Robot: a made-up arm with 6 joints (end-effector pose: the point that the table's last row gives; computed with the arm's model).
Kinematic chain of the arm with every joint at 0, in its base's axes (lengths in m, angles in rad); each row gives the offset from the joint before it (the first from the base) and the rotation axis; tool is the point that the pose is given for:
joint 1: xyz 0 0 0.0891 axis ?
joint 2: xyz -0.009 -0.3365 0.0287 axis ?
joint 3: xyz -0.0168 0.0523 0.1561 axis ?
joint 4: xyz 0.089 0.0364 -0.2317 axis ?
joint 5: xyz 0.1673 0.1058 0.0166 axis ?
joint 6: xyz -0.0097 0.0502 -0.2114 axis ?
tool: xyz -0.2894 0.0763 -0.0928
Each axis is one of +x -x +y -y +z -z.
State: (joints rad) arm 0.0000 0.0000 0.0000 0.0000 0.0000 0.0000
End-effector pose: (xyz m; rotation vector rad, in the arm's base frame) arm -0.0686 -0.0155 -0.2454 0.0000 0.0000 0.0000
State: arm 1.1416 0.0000 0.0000 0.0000 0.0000 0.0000
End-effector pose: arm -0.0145 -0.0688 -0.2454 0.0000 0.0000 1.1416
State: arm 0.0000 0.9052 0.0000 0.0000 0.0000 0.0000
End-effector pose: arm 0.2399 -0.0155 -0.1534 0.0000 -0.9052 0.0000
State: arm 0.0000 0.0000 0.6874 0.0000 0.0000 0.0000
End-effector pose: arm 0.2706 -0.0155 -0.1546 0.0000 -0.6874 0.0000
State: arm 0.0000 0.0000 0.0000 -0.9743 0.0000 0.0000
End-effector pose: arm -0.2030 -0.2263 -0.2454 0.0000 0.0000 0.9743
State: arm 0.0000 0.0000 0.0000 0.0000 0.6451 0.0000
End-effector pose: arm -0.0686 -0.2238 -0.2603 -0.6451 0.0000 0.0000
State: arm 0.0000 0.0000 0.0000 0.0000 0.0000 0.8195
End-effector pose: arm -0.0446 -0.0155 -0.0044 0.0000 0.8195 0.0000
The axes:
joint 1: +z
joint 2: -y
joint 3: -y
joint 4: -z
joint 5: -x
joint 6: +y

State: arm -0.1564 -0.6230 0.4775 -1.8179 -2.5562 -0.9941
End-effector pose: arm -0.1266 -0.2239 0.5559 1.6346 1.3903 -0.3993
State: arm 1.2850 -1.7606 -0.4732 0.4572 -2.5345 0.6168
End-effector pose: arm 0.1528 0.0713 0.1312 0.7330 1.2812 -0.9644
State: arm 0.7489 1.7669 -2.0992 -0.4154 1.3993 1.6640
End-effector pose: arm -0.1215 -0.1363 -0.2652 -1.7676 0.7058 -0.1347
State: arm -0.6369 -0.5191 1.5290 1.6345 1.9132 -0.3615
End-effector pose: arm -0.0023 -0.1820 -0.0302 -0.7604 0.7972 -1.8673
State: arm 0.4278 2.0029 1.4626 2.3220 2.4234 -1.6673
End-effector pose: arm 0.2721 -0.1373 0.0745 0.4677 -1.9176 -1.0083
